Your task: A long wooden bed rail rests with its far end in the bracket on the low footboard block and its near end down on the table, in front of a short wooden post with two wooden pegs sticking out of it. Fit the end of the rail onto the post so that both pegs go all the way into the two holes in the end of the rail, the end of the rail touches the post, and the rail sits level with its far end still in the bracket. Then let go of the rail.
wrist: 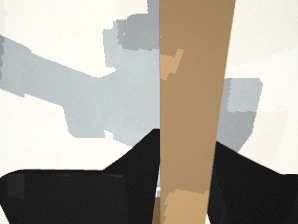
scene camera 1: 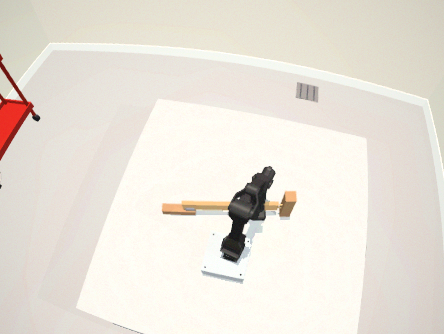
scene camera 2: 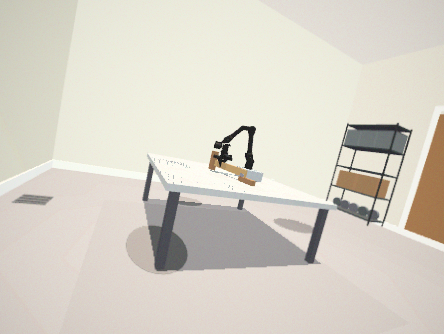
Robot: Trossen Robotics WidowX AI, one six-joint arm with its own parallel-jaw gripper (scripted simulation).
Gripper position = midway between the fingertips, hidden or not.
Observation:
In view: my gripper (wrist: 173,134) and a wooden rail (wrist: 193,48).

